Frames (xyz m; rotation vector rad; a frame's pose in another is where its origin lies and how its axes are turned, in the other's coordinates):
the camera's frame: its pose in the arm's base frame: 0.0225 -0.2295 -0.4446 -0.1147 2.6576 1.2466
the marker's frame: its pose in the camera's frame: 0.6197 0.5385 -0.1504 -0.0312 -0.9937 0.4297
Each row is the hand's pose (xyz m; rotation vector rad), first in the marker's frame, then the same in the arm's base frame.
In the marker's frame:
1: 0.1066 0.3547 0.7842 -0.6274 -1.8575 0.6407
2: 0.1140 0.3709 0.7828 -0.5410 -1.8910 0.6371
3: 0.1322 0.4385 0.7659 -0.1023 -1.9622 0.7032
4: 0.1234 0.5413 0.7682 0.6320 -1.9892 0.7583
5: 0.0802 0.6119 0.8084 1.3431 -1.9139 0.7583
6: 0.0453 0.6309 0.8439 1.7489 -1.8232 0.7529
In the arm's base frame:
1: 0.0340 0.4859 -0.0269 1.2659 -0.3438 0.5355
2: 0.0323 0.4985 -0.0144 1.3086 -0.3259 0.4654
3: 0.0202 0.5369 0.0453 1.5724 -0.2241 0.1778
4: 0.0414 0.5726 0.1398 1.9315 -0.0492 -0.3551
5: 0.1056 0.5768 0.2055 2.1782 0.1084 -0.9381
6: 0.1545 0.5655 0.2236 2.2797 0.1784 -1.2988

